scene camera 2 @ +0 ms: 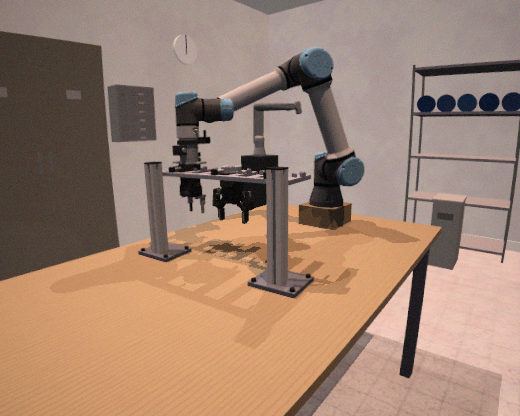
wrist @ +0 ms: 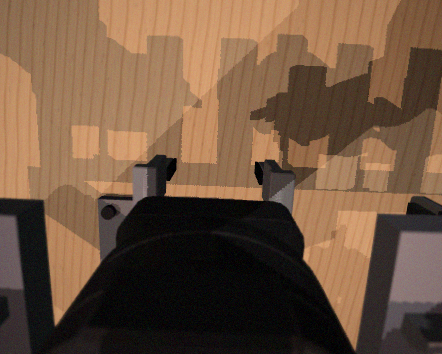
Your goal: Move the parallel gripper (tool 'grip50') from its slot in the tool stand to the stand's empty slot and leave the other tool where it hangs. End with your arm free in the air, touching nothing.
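Seen in the pictures: arm's base, link origin: point(scene camera 2: 326, 203).
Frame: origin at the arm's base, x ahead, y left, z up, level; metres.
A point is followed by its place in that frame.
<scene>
The parallel gripper point(scene camera 2: 197, 204) point(wrist: 215, 171) is on the end of my arm, at the left end of the tool stand point(scene camera 2: 277, 225) @(x 0.644, y 0.288, z 0.089 m) in the scene view. Its fingers are apart with nothing between them, and they hang below the stand's top plate point(scene camera 2: 296, 181) @(x 0.558, y 0.278, z 0.188 m). In the wrist view, a stand prong point(wrist: 390, 222) @(x 0.552, y -0.123, z 0.190 m) is to the right of the black gripper body and another prong point(wrist: 32, 250) @(x 0.579, y -0.199, z 0.191 m) to its left. I cannot tell whether the tool rests on them. The other tool point(scene camera 2: 234, 192) @(x 0.571, y 0.043, z 0.134 m), a black two-finger gripper, hangs from the plate beside it. The coupling is partly hidden.
Two grey posts carry the top plate; the left post point(scene camera 2: 157, 210) @(x 0.736, y -0.154, z 0.075 m) stands near my tool. A post's foot plate point(wrist: 107, 235) @(x 0.701, y -0.245, z -0.074 m) shows below the gripper in the wrist view. Shadows lie on the wooden table point(scene camera 2: 125, 340) @(x 1.027, y 0.221, z -0.086 m). A second small arm point(scene camera 2: 259, 125) stands behind.
</scene>
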